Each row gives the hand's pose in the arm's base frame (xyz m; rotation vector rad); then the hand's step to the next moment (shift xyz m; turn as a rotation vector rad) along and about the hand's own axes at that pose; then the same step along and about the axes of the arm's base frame.
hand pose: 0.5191 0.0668 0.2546 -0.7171 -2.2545 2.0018
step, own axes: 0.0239 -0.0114 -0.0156 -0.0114 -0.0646 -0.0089
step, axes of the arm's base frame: -0.0197 0.0225 0.0070 -0.0069 0.0003 0.0658
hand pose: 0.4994 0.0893 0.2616 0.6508 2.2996 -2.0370
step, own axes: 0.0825 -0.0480 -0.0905 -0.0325 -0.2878 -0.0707
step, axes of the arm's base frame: -0.0658 0.1075 0.0377 -0.0390 0.0365 0.2933
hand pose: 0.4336 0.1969 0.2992 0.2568 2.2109 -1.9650
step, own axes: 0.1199 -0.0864 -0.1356 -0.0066 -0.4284 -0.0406
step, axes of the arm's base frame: -0.1391 0.1264 0.0700 -0.0976 -0.0093 0.4190
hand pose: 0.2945 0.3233 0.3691 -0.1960 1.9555 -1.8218
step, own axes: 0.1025 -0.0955 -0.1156 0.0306 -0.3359 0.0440
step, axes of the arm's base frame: -0.1585 0.0526 0.0715 -0.0764 -0.0906 0.3188
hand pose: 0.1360 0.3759 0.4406 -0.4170 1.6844 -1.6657
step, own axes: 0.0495 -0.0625 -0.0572 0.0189 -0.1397 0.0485
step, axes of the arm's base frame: -0.0888 0.0011 0.0417 -0.0155 -0.0638 0.1338
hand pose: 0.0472 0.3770 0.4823 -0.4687 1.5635 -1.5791
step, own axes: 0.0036 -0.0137 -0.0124 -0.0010 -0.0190 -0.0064
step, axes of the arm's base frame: -0.0156 0.0032 0.0100 -0.0100 0.0022 0.0173
